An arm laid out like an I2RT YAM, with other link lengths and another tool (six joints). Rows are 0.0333 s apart.
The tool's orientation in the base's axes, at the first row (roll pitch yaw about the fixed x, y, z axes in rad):
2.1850, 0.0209, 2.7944
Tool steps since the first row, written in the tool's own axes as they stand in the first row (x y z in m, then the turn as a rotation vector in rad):
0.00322, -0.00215, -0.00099, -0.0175, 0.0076, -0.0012
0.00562, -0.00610, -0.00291, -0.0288, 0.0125, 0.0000
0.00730, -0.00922, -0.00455, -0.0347, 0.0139, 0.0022
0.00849, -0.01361, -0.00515, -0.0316, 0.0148, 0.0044
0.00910, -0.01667, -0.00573, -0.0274, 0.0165, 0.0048
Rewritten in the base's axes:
-0.00370, -0.00084, -0.00125, 0.0175, -0.0027, 0.0073
-0.00722, -0.00365, -0.00342, 0.0293, -0.0030, 0.0108
-0.00984, -0.00604, -0.00506, 0.0358, -0.0025, 0.0108
-0.01192, -0.00850, -0.00833, 0.0336, 0.0007, 0.0102
-0.01321, -0.01041, -0.01051, 0.0301, 0.0034, 0.0113

